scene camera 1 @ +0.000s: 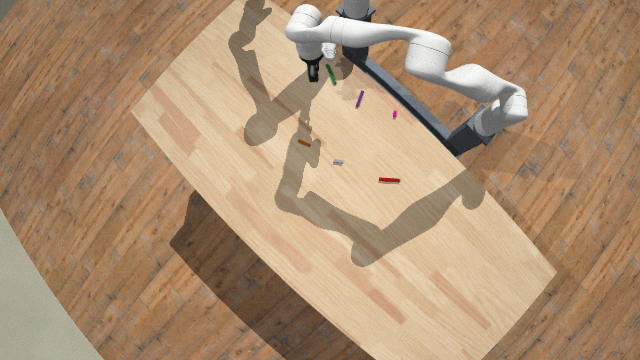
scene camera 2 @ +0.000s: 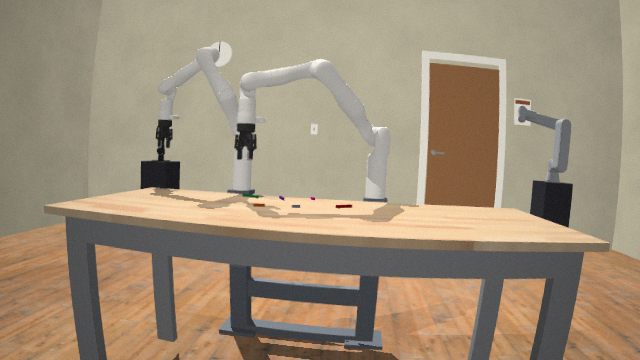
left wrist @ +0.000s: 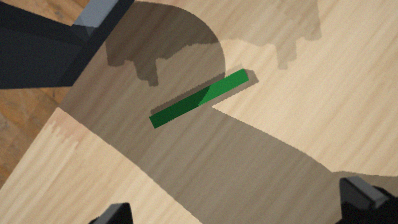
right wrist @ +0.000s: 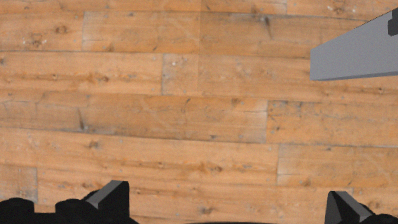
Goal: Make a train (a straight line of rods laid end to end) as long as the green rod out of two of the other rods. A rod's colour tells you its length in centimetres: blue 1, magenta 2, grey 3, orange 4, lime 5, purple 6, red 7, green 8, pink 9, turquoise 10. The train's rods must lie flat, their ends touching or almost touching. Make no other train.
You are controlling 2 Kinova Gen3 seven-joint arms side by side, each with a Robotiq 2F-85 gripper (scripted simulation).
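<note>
The left wrist view shows a green rod [left wrist: 239,77], while in the right wrist view the rod is out of frame.
</note>
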